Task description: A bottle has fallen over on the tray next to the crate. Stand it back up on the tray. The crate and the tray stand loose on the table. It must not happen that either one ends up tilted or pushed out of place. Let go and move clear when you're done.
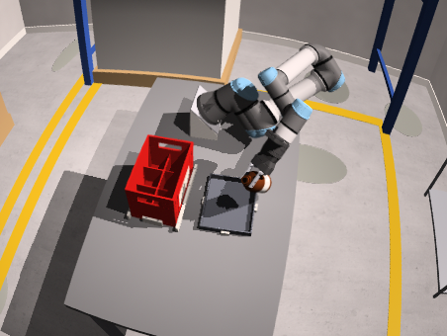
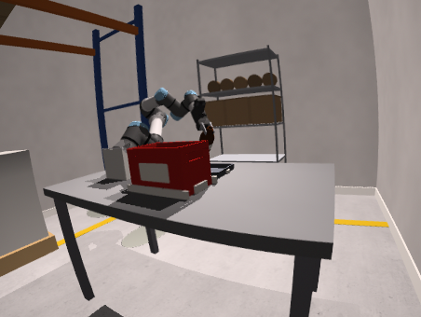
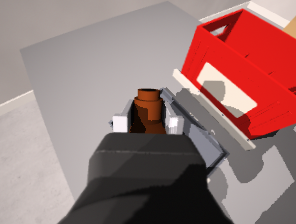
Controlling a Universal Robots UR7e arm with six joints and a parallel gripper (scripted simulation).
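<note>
Now: hand 4 cm above the bottle, 2 cm to the right of it and 2 cm past it. From my hand the other things lie so: tray 19 cm below, 5 cm to the right, 2 cm behind; red crate 32 cm to the right, 12 cm below, 5 cm behind.
</note>
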